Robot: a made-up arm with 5 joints. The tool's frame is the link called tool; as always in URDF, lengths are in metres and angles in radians.
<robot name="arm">
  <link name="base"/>
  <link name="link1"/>
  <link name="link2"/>
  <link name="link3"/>
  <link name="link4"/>
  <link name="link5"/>
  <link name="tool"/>
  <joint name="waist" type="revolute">
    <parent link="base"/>
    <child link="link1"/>
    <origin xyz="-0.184 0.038 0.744"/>
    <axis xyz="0 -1 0"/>
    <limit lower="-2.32" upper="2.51"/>
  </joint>
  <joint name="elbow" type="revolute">
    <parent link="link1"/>
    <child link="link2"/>
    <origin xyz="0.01 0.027 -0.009"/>
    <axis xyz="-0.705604 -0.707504 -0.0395"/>
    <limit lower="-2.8" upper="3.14"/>
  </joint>
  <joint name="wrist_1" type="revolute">
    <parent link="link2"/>
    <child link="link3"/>
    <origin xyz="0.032 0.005 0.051"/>
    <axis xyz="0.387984 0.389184 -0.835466"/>
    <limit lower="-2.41" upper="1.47"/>
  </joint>
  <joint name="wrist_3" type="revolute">
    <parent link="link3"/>
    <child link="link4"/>
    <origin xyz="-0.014 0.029 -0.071"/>
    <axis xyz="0 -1 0"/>
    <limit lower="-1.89" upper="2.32"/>
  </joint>
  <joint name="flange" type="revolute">
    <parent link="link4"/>
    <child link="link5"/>
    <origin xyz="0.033 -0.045 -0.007"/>
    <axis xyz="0 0 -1"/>
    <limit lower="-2.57" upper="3"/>
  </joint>
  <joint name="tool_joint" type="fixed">
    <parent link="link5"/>
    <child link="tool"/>
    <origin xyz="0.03 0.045 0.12" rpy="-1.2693 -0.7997 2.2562"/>
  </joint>
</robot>
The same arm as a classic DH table. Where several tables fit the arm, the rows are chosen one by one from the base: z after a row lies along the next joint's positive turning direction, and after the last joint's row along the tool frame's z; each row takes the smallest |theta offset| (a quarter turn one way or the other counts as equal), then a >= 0, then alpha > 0; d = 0 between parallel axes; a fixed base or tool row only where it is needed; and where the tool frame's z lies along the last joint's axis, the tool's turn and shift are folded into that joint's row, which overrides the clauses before.
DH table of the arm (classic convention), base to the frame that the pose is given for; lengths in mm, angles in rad. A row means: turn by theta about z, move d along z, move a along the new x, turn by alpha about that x. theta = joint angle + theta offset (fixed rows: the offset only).
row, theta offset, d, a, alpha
base (fixed), 0, 744, -184, 1.5708
waist, -1.5149, -55.5, 9.5, 0.7848
elbow, 1.5311, -71.6, 19.1, 2.1131
wrist_1, -0.8735, 5.2, -42.6, -1.9705
wrist_3, -0.4348, 40.7, 33, 1.5708
flange, 0.666, -124.4, -4.2, -1.7793
tool (fixed), 2.3188, -55.1, 0, 0
Joint limits (rad, base to tool): -2.32..2.51 -2.8..3.14 -2.41..1.47 -1.89..2.32 -2.57..3

